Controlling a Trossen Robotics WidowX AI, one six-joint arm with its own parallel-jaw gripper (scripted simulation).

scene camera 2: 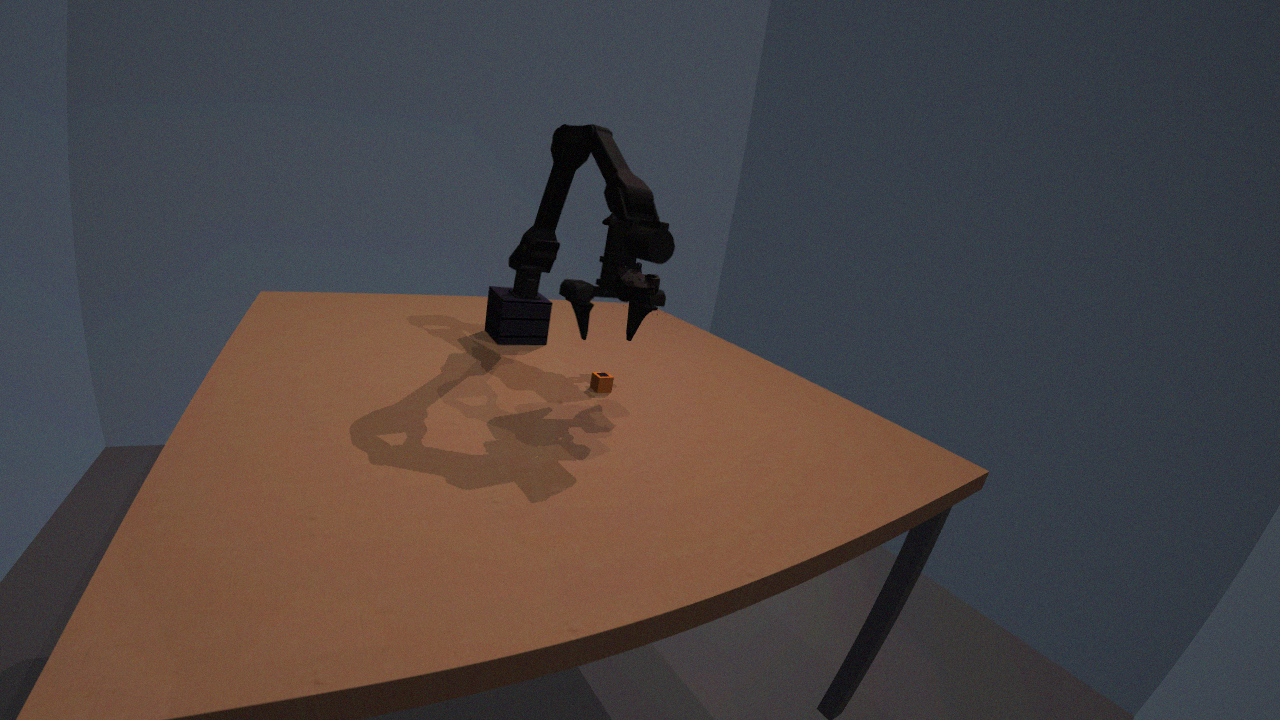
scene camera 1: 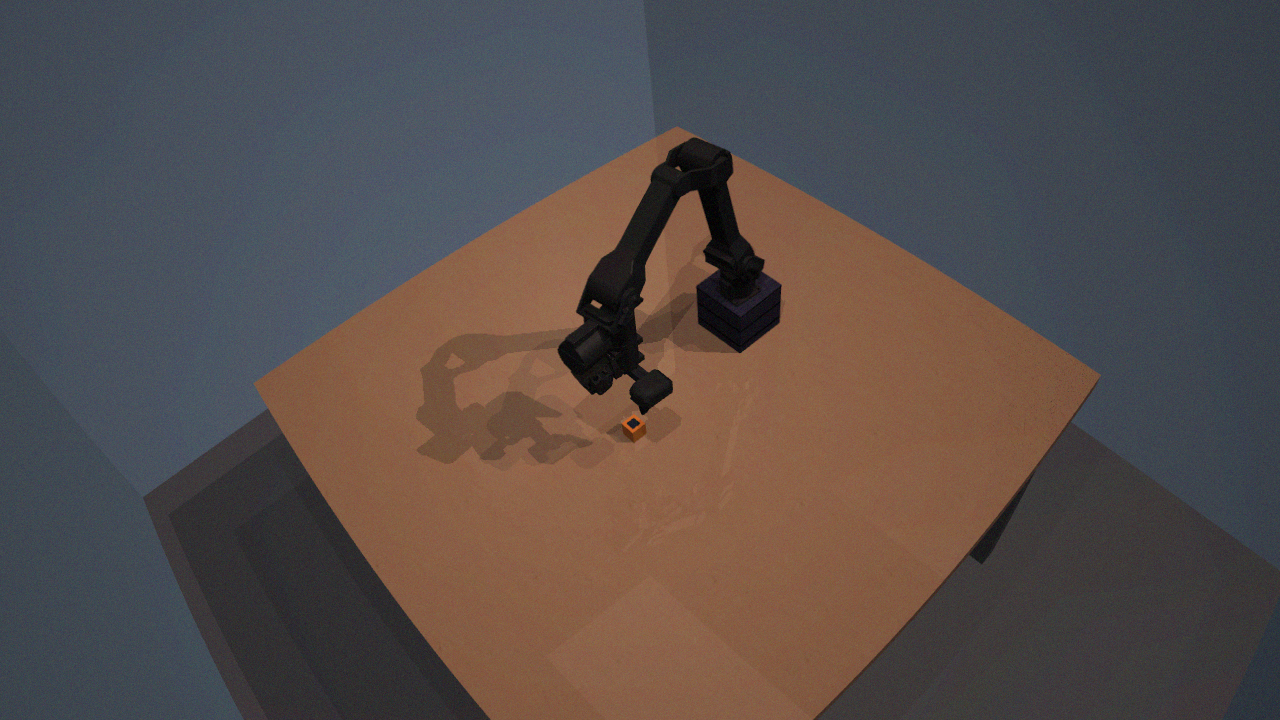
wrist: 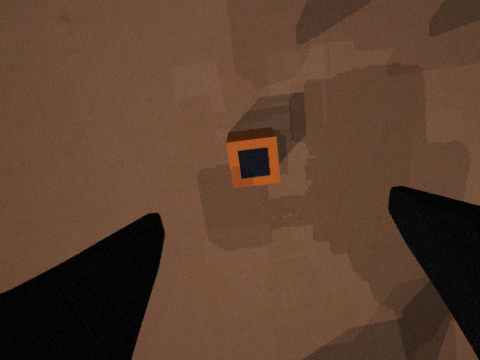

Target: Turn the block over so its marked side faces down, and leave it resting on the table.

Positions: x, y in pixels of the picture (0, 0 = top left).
Labels:
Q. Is my gripper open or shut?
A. Open.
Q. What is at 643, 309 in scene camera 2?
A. My gripper.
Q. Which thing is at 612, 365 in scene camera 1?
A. My gripper.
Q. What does my gripper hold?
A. Nothing.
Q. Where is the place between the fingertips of my gripper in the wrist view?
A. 275, 211

